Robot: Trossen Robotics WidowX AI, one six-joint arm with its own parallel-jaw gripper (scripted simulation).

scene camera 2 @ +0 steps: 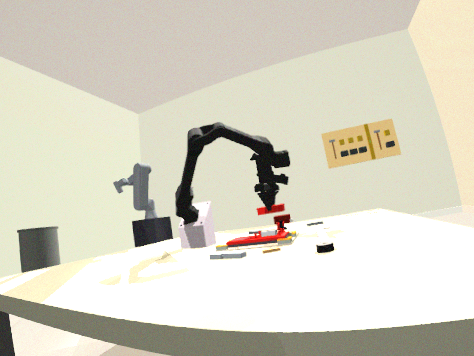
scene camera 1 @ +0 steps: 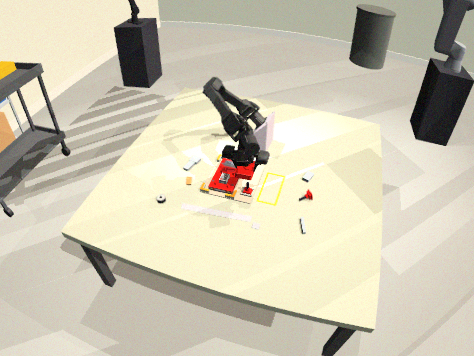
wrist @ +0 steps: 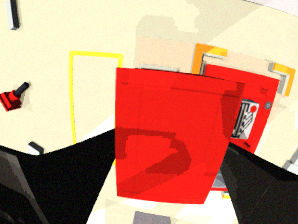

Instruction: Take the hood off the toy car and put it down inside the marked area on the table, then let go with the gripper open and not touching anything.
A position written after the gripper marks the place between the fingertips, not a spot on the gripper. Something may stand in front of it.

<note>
The gripper (scene camera 2: 271,210) carries a hood (wrist: 171,129). Further things: a toy car (wrist: 259,88).
The gripper also shows in the wrist view (wrist: 169,139).
</note>
